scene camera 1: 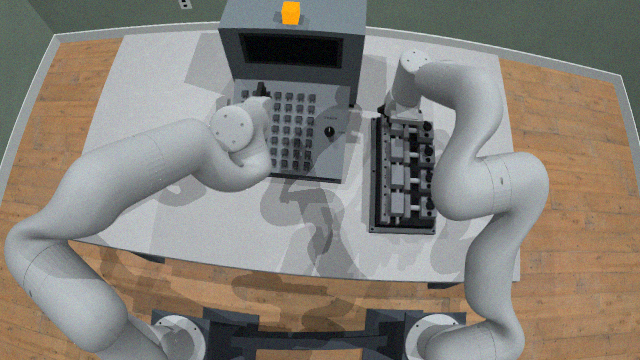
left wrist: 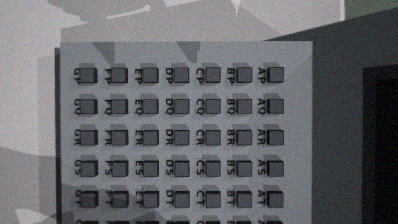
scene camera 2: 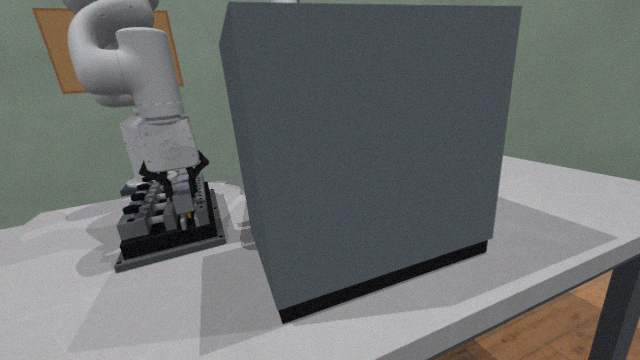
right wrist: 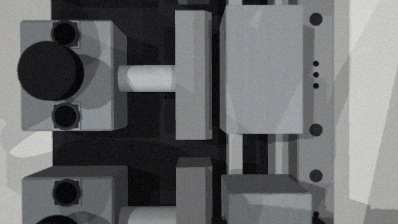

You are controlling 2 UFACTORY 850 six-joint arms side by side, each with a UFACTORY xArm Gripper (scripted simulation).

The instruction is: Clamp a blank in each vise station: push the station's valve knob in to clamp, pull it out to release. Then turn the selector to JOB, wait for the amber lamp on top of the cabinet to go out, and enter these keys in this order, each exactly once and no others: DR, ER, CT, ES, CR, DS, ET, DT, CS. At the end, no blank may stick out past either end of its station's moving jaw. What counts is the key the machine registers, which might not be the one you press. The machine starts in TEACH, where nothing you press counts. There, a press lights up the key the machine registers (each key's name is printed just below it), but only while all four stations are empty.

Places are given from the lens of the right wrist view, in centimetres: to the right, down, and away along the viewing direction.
grey blank (right wrist: 260, 56): 3, -3, 14
moving jaw (right wrist: 190, 78): 0, -2, 17
